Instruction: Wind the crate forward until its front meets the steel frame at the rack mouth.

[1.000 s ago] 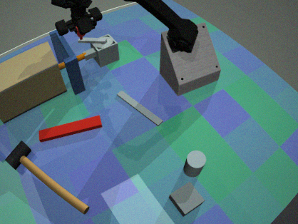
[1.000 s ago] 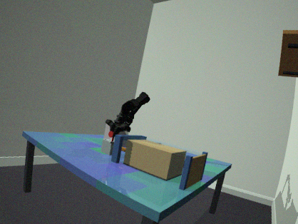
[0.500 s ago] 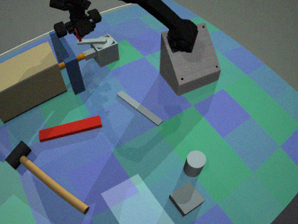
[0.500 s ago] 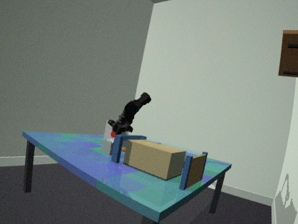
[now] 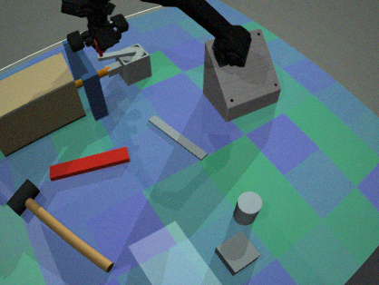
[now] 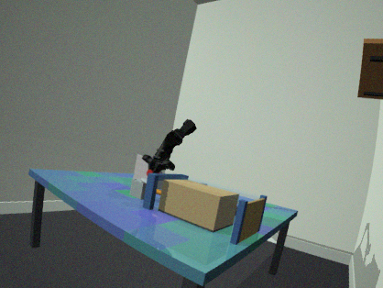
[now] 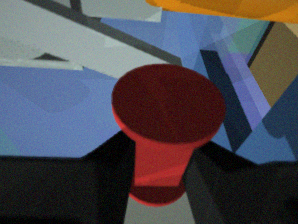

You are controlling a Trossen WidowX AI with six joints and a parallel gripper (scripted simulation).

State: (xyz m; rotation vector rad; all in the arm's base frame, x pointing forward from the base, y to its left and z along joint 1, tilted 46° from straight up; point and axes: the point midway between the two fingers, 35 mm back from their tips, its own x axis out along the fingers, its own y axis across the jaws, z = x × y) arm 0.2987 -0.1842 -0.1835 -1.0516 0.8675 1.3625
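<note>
The crank handle lies 40 mm behind my gripper tip, 30 mm to the left of it and 30 mm below it. The rest, counted from my gripper tip: red knob 20 mm to the left; red bar 340 mm to the left, 150 mm ahead, 130 mm below; grey winch 110 mm behind, 100 mm below, 30 mm to the left.
</note>
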